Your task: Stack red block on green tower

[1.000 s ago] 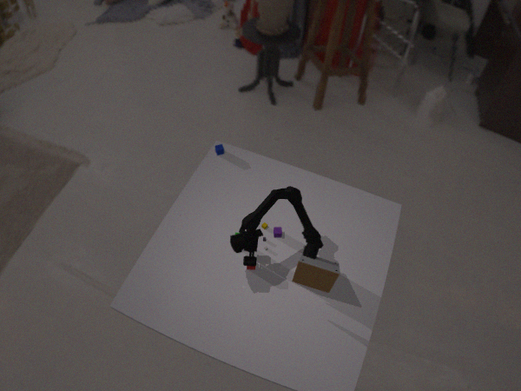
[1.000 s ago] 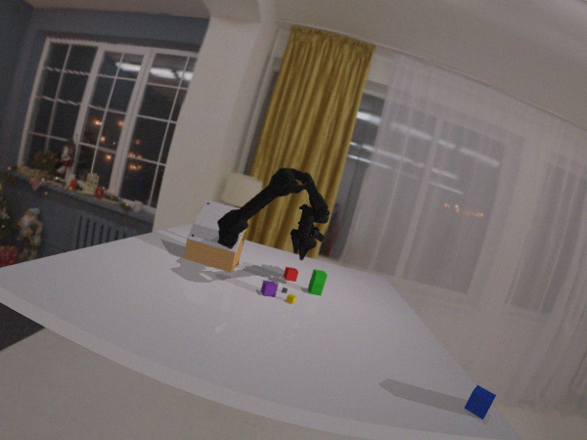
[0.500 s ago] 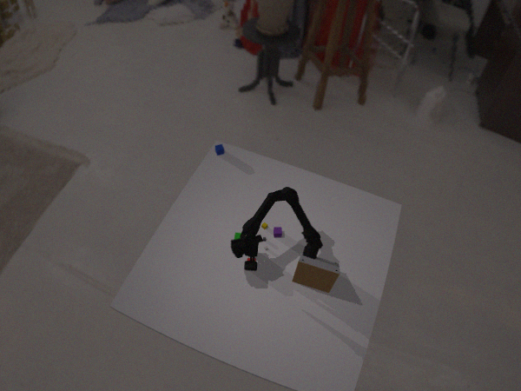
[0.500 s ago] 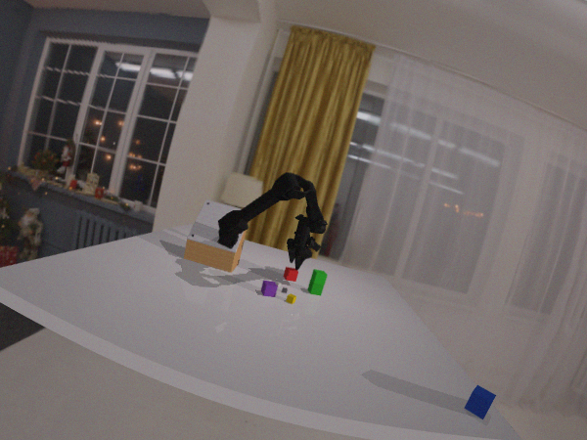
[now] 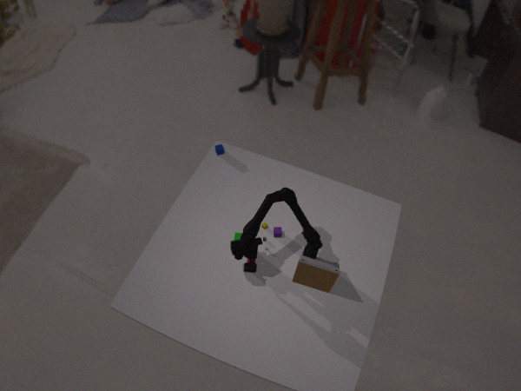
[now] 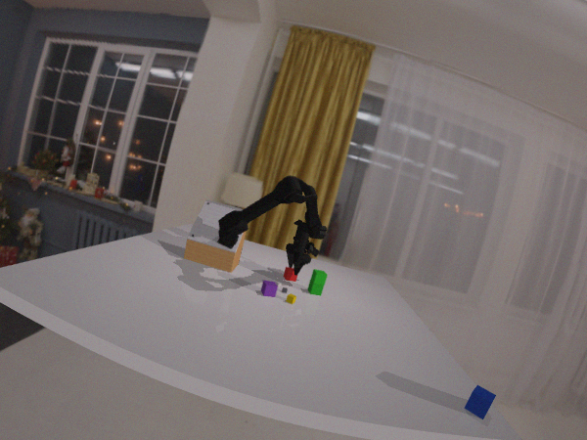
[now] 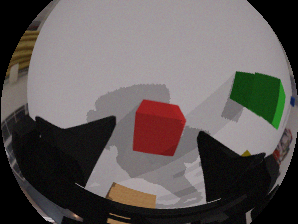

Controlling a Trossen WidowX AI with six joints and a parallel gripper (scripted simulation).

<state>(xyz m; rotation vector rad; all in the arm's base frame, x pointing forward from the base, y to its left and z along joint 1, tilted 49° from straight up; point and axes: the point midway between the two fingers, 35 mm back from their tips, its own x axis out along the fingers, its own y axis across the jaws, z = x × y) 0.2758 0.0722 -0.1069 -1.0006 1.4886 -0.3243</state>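
Now: gripper tip 10 mm past the red block and 10 mm above it. The rest, counted from my gripper tip: purple block 50 mm behind, 250 mm to the right, 20 mm below; tiny grey cube 180 mm to the right, 30 mm below; small yellow block 30 mm ahead, 260 mm to the right, 20 mm below.
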